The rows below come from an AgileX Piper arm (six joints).
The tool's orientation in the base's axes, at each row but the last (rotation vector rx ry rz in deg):
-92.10 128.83 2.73
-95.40 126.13 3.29
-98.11 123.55 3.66
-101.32 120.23 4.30
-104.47 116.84 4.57
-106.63 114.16 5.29
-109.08 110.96 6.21
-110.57 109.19 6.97
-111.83 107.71 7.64
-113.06 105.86 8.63
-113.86 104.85 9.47
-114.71 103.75 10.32
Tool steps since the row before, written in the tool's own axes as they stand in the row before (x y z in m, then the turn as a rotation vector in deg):
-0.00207 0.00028 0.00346 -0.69 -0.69 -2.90
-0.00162 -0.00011 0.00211 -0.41 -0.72 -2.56
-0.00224 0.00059 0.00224 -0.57 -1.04 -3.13
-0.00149 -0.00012 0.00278 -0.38 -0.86 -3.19
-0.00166 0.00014 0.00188 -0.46 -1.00 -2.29
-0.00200 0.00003 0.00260 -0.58 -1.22 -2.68
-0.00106 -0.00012 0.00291 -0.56 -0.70 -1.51
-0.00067 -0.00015 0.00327 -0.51 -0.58 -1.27
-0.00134 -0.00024 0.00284 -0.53 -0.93 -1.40
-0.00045 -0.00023 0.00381 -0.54 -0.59 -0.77
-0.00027 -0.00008 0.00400 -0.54 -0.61 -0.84
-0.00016 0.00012 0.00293 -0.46 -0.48 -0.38
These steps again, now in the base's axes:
0.00129 0.00281 -0.00261 0.01 -0.31 3.04
0.00104 0.00200 -0.00142 0.07 -0.49 2.64
0.00045 0.00283 -0.00147 0.25 -0.58 3.29
0.00103 0.00217 -0.00205 0.04 -0.74 3.24
0.00046 0.00215 -0.00121 0.41 -0.41 2.47
0.00067 0.00272 -0.00171 0.53 -0.45 2.92
0.00079 0.00198 -0.00225 0.30 -0.03 1.73
0.00086 0.00178 -0.00269 0.24 0.01 1.47
0.00075 0.00228 -0.00204 0.55 -0.02 1.67
0.00097 0.00186 -0.00322 0.35 0.22 1.03
0.00084 0.00180 -0.00348 0.36 0.19 1.10
0.00041 0.00131 -0.00260 0.33 0.30 0.62

